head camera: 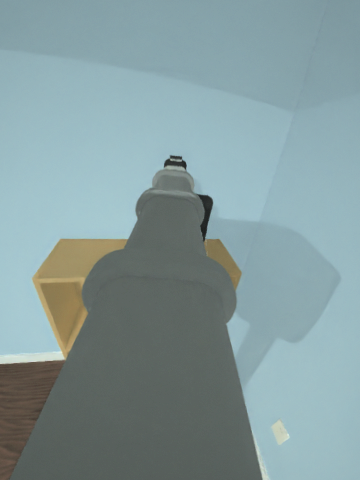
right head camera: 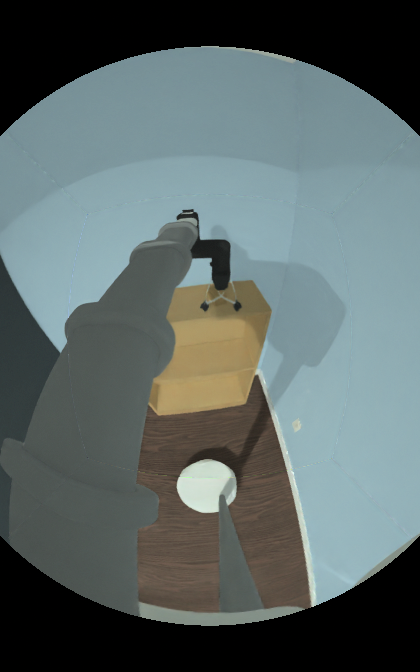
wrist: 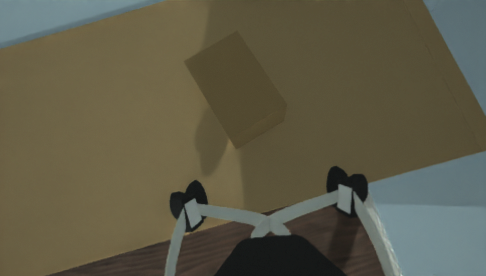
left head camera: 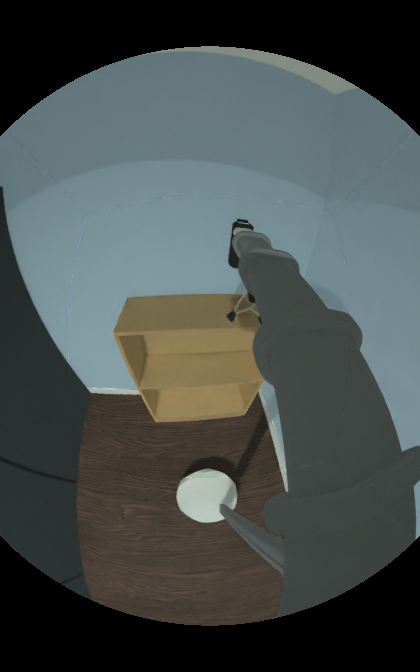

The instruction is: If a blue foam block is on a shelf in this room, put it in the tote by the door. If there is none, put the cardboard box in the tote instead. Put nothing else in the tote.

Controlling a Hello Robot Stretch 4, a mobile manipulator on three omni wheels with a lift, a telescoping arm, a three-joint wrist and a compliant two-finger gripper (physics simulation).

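Frame: origin at the robot's base, x back, y right, z up, level; metres.
Where they show: gripper, between the fingertips: (wrist: 265, 189).
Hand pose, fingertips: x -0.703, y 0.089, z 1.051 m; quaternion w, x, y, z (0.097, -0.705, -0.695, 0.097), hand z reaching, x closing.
Observation:
Each offset is from my fingertips to the top centre of the thing.
A brown cardboard box @[dx -0.099, dy -0.017, dz +0.032 m] (wrist: 235, 90) lies on the top board of the tan shelf unit (head camera: 92, 257) (left head camera: 175, 315) (right head camera: 255, 300) (wrist: 100, 125), turned at an angle, in the upper middle of the wrist view. My gripper (left head camera: 246, 317) (right head camera: 221, 306) (wrist: 265, 189) is open, with its fingers wide apart and nothing between them. In the wrist view the fingertips lie below the box in the picture, across the unit's front edge, apart from the box. No blue foam block shows in the visible parts of the shelves; my arm hides part of them. The tote and the door do not show.
A blue wall stands behind the unit and another to its right, with a wall outlet @[dx +0.332, dy +0.503, dz -0.621 m] (head camera: 280, 432) (right head camera: 296, 425). A white round disc (left head camera: 200, 495) (right head camera: 200, 487) is near a grey rod on the wood-floor side. A large dark surface (left head camera: 30, 350) fills the left.

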